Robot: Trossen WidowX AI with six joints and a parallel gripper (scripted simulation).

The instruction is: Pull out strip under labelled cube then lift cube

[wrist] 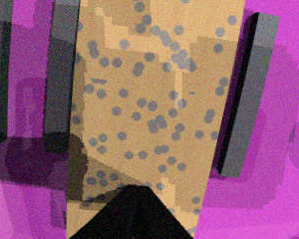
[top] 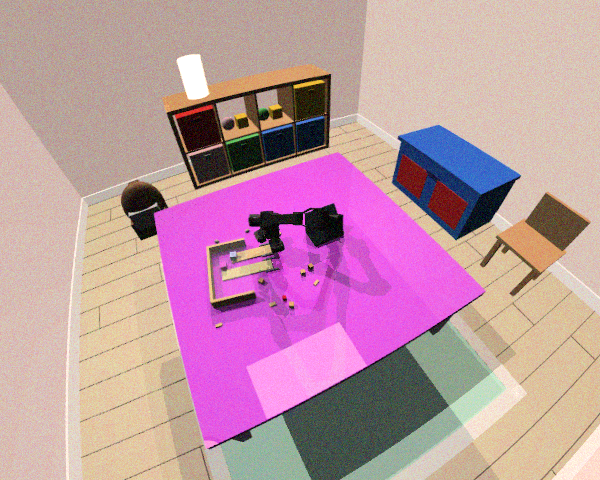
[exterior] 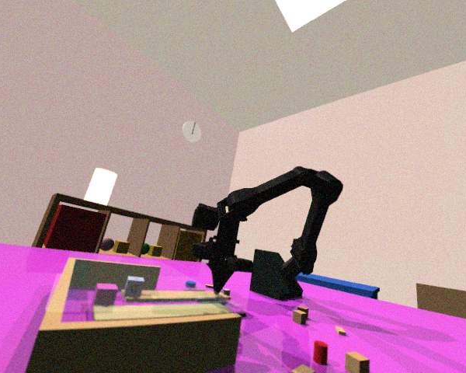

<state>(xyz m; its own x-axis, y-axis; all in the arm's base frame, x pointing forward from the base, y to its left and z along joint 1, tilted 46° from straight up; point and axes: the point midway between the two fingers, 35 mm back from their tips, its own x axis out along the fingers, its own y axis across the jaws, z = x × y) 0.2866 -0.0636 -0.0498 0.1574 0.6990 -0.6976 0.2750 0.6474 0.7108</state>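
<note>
Now: gripper tip 90 mm short of the dotted strip and 30 mm to the left of it. Also, from my gripper tip: blue disc: 100 mm to the right; then labelled cube: 200 mm ahead, 60 mm to the right, 20 mm above; then red cylinder: 110 mm ahead, 280 mm to the left, 10 mm above.
</note>
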